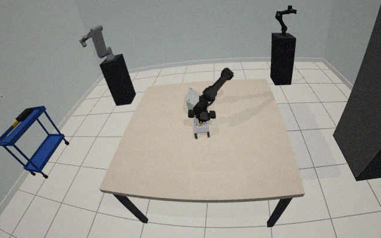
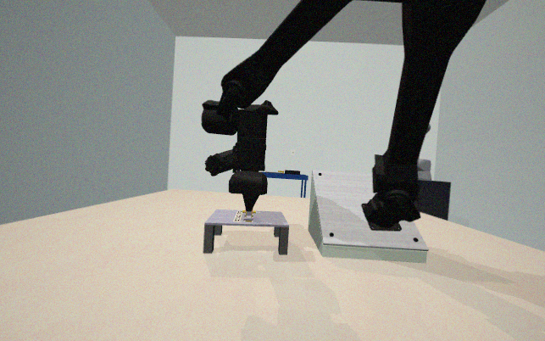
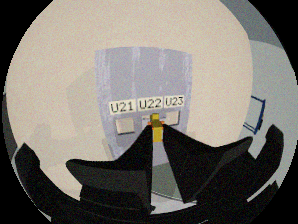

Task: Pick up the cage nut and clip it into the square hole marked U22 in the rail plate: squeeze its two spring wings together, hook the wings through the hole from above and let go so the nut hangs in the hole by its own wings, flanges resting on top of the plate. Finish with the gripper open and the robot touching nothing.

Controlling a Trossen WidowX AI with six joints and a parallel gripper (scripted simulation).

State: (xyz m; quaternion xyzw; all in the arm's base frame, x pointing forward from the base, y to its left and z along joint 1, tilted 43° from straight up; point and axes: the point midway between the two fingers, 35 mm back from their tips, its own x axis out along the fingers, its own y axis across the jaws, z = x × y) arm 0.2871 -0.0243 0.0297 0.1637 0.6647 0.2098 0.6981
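My gripper tip is 1 cm above the cage nut.
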